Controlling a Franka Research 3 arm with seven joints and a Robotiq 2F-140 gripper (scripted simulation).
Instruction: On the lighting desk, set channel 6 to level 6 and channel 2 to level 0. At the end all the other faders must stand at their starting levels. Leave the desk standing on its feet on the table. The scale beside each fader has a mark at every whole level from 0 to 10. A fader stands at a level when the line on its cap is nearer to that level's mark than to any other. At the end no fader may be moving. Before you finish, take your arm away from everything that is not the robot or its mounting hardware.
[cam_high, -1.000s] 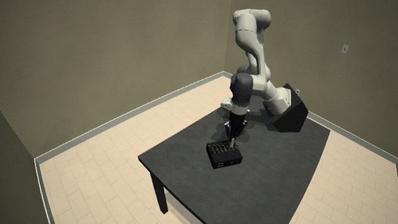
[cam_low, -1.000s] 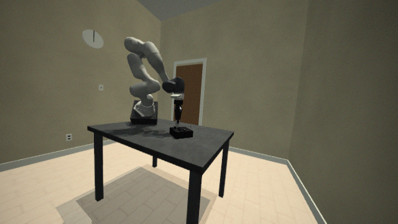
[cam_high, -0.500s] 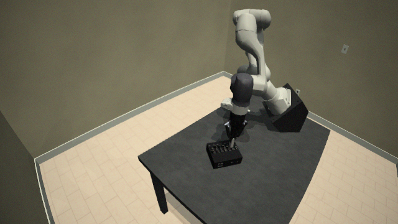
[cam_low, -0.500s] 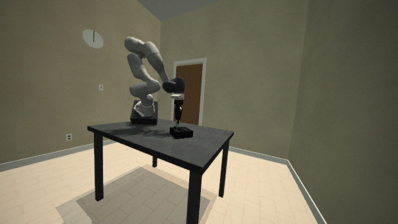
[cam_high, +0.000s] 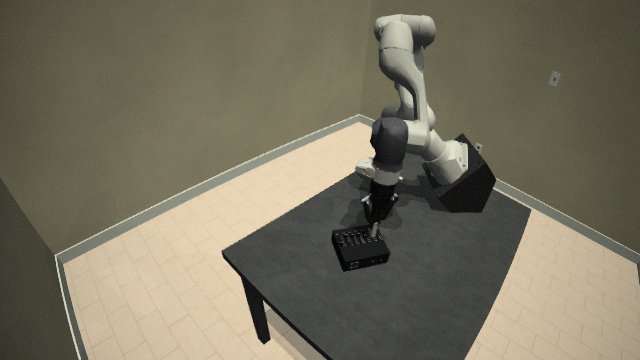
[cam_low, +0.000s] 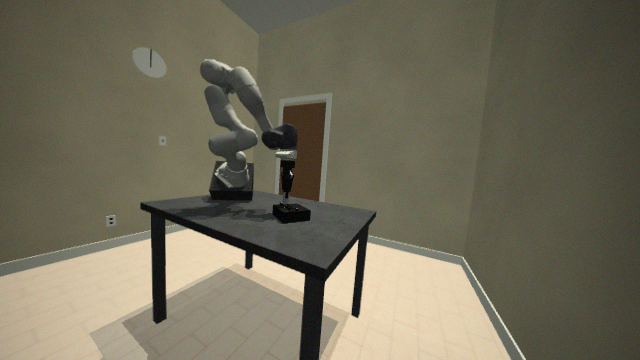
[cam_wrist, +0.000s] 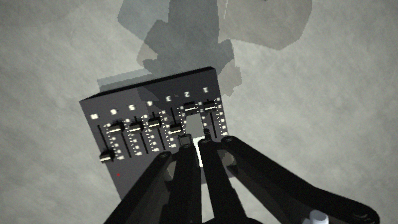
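Now: hand 30 mm above the channel 2 cap, 20 mm to the left of it and 20 mm past it. Round my hand: channel 1 cap: 30 mm below, 30 mm behind; channel 6 cap: 80 mm to the right, 40 mm ahead, 30 mm below.
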